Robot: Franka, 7 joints.
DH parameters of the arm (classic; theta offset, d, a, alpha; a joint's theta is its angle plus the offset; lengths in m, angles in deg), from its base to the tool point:
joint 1: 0 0.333 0 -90
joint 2: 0 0 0 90
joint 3: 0 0.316 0.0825 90
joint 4: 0 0 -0.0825 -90
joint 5: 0 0.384 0 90
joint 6: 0 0 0.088 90
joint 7: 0 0.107 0 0
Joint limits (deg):
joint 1: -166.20..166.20
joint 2: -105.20..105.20
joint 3: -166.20..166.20
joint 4: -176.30..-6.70
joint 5: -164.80..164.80
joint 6: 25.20..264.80
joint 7: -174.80..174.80
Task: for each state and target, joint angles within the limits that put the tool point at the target. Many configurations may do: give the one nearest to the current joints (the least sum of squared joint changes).
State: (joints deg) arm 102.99 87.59 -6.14 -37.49 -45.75 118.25 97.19
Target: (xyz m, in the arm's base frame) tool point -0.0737 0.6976 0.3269
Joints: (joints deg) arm 108.54 46.49 -8.90 -64.95 -38.35 77.71 97.19
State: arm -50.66 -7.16 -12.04 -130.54 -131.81 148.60 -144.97
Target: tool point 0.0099 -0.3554 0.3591
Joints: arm -69.63 -29.44 -25.56 -157.99 -135.43 157.78 -144.97
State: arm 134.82 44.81 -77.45 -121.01 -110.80 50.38 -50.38
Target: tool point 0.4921 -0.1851 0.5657
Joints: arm 101.34 2.22 -109.35 -119.68 -112.24 67.04 -50.38
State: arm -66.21 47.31 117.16 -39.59 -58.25 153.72 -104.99
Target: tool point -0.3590 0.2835 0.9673
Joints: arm -25.78 8.92 164.68 -74.13 -64.06 162.69 -104.99
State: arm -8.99 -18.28 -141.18 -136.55 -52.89 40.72 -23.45
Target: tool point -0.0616 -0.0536 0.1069
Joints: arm -1.02 -56.52 -140.75 -160.69 -46.09 61.05 -23.45
